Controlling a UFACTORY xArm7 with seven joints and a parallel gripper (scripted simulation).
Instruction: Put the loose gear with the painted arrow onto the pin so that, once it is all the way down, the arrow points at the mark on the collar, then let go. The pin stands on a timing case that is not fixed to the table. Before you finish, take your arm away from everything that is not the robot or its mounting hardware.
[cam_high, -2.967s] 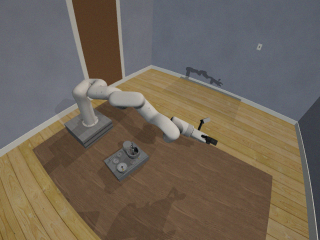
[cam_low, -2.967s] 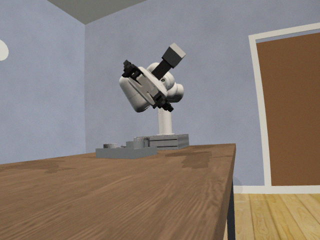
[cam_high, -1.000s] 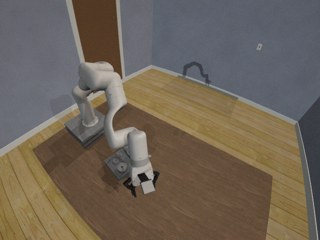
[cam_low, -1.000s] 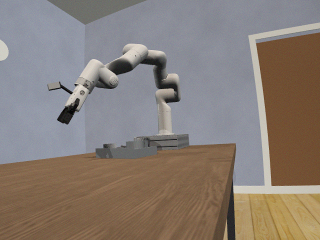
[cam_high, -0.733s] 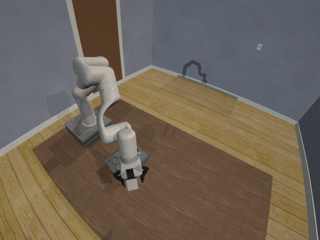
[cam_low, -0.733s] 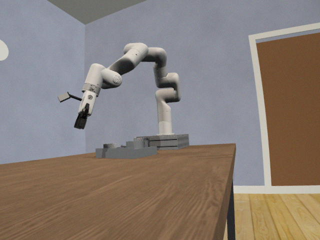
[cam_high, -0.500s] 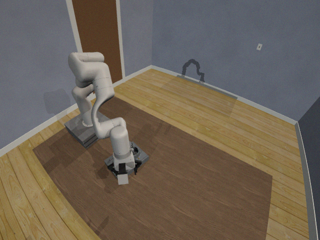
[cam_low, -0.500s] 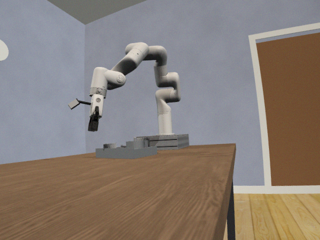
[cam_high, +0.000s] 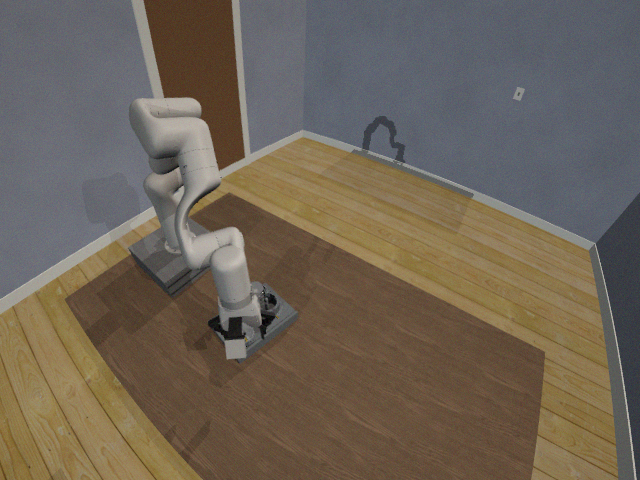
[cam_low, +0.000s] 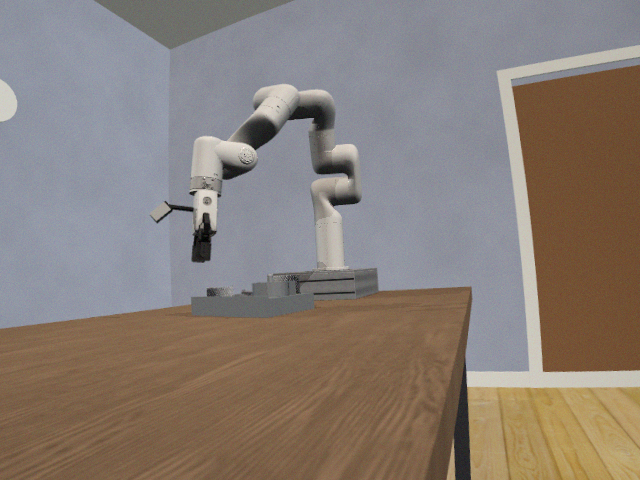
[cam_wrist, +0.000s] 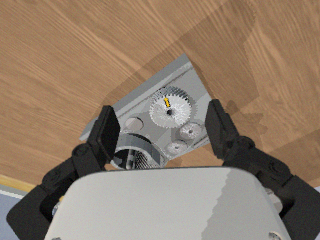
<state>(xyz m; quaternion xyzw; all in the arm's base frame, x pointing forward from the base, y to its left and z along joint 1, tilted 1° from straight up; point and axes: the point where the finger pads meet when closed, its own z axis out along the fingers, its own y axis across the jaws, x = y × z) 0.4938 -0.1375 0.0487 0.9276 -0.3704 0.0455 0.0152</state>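
Right now the gear is 80 mm below my hand, 40 mm behind it and 20 mm to the left of it. Also, from my hand: short peg (150 mm behind, 90 mm below, 30 mm to the left).
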